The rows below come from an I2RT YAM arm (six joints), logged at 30 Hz.
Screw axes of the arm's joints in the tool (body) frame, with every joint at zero. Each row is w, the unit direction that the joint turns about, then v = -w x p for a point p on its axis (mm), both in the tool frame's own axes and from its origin. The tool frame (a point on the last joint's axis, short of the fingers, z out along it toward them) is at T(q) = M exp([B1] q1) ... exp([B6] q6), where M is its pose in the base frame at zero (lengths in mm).
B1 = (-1, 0, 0, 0, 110.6, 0)
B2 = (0, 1, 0, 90.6, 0, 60)
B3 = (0, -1, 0, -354.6, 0, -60)
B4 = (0, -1, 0, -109.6, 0, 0)
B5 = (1, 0, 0, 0, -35.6, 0)
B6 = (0, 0, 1, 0, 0, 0)
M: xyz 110.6 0 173.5 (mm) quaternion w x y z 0.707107 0 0.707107 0
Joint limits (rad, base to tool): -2.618..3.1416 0..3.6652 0..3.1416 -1.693..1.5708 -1.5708..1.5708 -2.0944..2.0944
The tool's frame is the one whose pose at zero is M.
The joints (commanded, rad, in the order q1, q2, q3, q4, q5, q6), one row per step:
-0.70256 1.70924 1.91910 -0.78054 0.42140 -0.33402
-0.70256 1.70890 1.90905 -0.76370 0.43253 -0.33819
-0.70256 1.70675 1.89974 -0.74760 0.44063 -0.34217
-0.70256 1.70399 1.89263 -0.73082 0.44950 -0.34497
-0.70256 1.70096 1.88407 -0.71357 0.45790 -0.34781
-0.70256 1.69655 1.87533 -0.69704 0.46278 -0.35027
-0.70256 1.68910 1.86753 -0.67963 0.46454 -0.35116
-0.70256 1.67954 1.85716 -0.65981 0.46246 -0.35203
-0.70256 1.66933 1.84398 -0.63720 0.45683 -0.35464
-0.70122 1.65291 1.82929 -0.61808 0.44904 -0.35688
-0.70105 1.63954 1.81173 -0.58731 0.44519 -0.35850
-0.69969 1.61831 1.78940 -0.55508 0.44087 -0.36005
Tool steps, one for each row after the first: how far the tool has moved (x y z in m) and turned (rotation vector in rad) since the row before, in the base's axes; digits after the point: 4 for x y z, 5 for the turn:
0.0007 -0.0011 -0.0015 -0.01050 0.00181 -0.00735
0.0003 -0.0006 -0.0007 -0.01030 -0.00079 -0.00495
0.0001 -0.0004 0.0003 -0.01243 -0.00418 -0.00625
0.0001 -0.0004 0.0000 -0.01172 -0.00380 -0.00592
-0.0002 0.0000 0.0003 -0.01050 -0.00567 -0.00312
-0.0008 0.0006 0.0017 -0.01195 -0.01171 -0.00115
-0.0011 0.0010 0.0019 -0.01181 -0.01440 0.00220
-0.0009 0.0010 0.0014 -0.01158 -0.01441 0.00608
-0.0021 0.0028 0.0027 -0.01161 -0.01620 0.00923
-0.0013 0.0013 0.0018 -0.01649 -0.01995 0.00428
-0.0027 0.0031 0.0031 -0.01934 -0.02355 0.00588

